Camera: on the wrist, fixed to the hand. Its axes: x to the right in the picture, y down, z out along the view.
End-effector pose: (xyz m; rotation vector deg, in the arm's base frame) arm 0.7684 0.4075 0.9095 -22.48 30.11 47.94
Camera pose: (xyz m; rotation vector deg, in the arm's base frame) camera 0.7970 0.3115 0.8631 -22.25 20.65 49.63
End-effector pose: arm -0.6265 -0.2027 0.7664 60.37 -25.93 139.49
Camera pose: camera -0.6263 -0.1062 0.7127 69.30 -32.50 133.29
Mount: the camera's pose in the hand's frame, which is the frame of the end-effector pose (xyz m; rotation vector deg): -0.0142 -0.0754 -0.0794 -3.66 -8.44 -0.62
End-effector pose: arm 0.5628 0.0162 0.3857 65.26 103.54 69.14
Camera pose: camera 0.4769 -0.0387 0.3432 65.86 94.62 65.06
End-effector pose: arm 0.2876 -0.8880 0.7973 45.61 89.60 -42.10
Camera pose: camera 0.1823 -0.8674 0.8234 38.50 83.24 -41.90
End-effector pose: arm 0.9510 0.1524 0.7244 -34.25 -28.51 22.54
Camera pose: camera 0.9985 0.0538 0.7094 -36.11 -37.59 23.74
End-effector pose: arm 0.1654 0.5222 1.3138 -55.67 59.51 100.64
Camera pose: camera 0.2550 0.4674 1.2796 -49.89 50.83 104.99
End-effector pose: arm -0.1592 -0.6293 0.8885 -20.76 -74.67 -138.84
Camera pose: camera -0.1831 -0.6550 0.7838 -32.21 -74.03 -142.79
